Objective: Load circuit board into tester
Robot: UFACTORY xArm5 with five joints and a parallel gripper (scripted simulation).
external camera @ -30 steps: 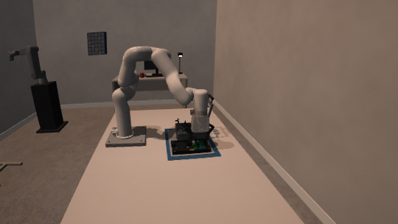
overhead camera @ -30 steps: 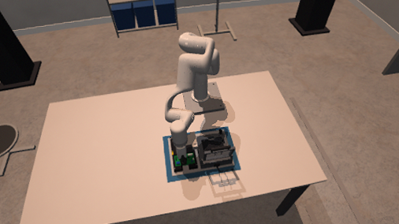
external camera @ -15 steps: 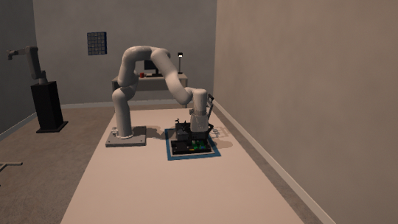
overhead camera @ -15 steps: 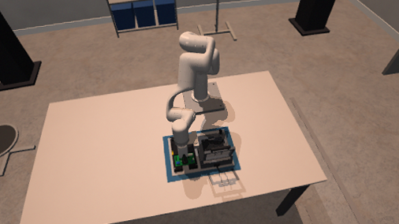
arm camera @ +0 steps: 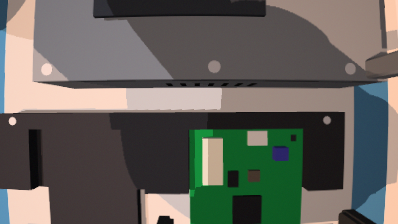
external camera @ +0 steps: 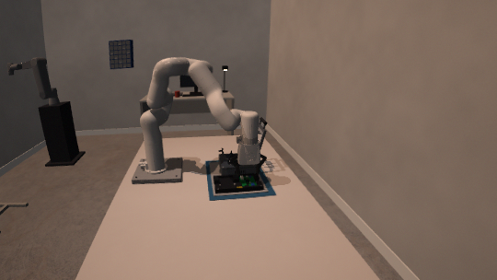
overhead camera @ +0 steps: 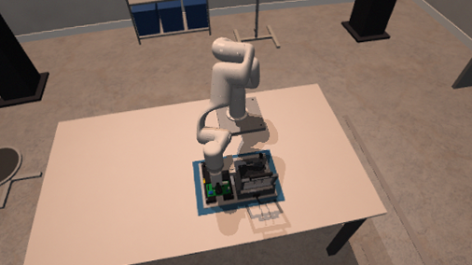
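Right now my hand is 50 mm above the green circuit board. Also, from my hand: lid (90 mm ahead, 170 mm to the left, 120 mm above); then black post (90 mm behind, 230 mm to the left, 20 mm above).
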